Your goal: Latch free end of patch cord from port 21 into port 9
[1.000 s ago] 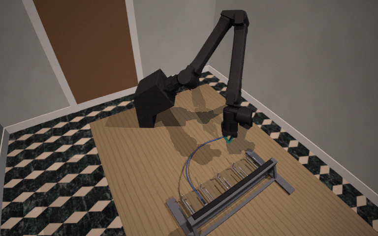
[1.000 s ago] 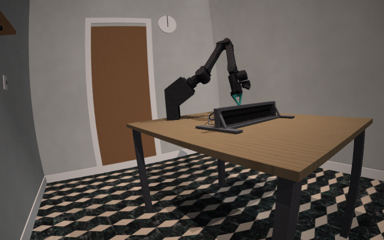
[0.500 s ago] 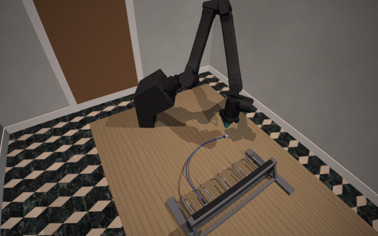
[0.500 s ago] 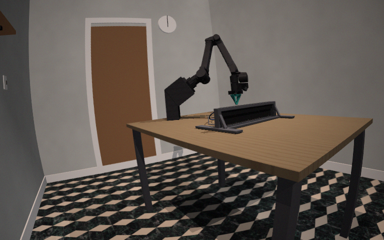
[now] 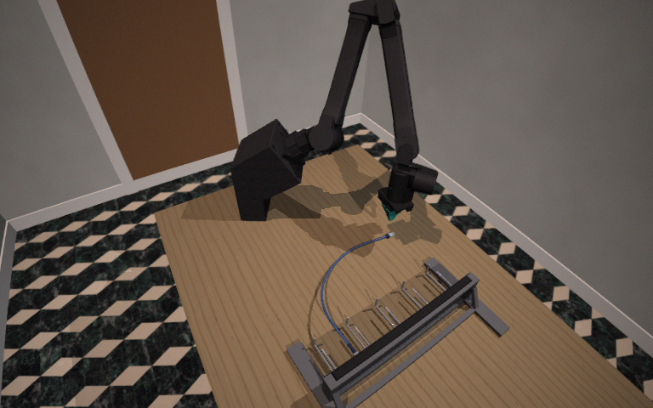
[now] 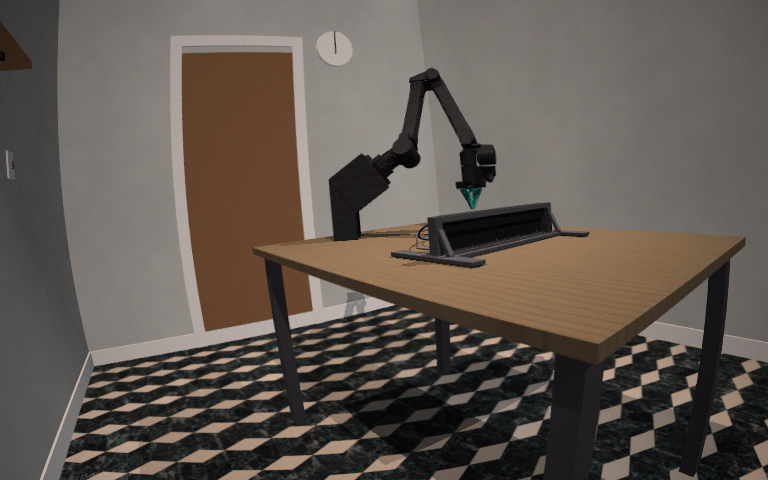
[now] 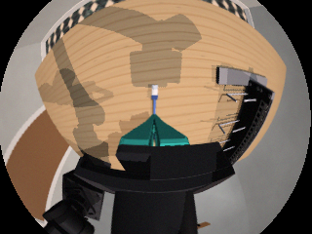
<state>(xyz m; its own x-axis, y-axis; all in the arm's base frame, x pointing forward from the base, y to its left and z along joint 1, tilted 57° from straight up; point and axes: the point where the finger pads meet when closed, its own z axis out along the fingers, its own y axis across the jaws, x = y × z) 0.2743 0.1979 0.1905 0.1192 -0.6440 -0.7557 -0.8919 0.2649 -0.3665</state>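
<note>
Right now my hand is 20 mm to the right of the plug and 80 mm above it.
</note>
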